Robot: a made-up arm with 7 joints. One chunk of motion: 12 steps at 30 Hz.
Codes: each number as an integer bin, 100 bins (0 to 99) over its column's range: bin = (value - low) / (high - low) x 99, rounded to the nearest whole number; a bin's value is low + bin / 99 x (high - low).
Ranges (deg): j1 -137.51..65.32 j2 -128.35..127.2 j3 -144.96..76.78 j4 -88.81..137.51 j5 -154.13..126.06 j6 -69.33..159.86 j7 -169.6..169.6
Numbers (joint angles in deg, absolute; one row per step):
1: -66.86 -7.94 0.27 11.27 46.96 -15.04 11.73
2: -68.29 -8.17 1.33 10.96 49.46 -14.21 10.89
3: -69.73 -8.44 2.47 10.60 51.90 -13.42 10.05
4: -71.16 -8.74 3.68 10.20 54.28 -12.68 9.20
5: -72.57 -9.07 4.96 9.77 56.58 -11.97 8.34
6: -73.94 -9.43 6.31 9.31 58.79 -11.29 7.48
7: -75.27 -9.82 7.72 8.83 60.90 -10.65 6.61
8: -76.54 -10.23 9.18 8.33 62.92 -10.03 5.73
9: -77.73 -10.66 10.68 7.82 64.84 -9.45 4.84
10: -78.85 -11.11 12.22 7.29 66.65 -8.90 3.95
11: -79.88 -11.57 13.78 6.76 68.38 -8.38 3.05
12: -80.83 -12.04 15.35 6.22 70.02 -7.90 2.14
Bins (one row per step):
1: 34 47 65 44 71 23 53
2: 34 47 65 44 72 24 53
3: 33 46 66 43 73 24 52
4: 32 46 66 43 74 24 52
5: 32 46 67 43 74 25 52
6: 31 46 68 43 75 25 52
7: 30 46 68 43 76 25 51
8: 30 46 69 42 77 26 51
9: 29 46 69 42 77 26 51
10: 29 45 70 42 78 26 51
11: 28 45 71 42 79 26 50
12: 28 45 72 42 79 27 50

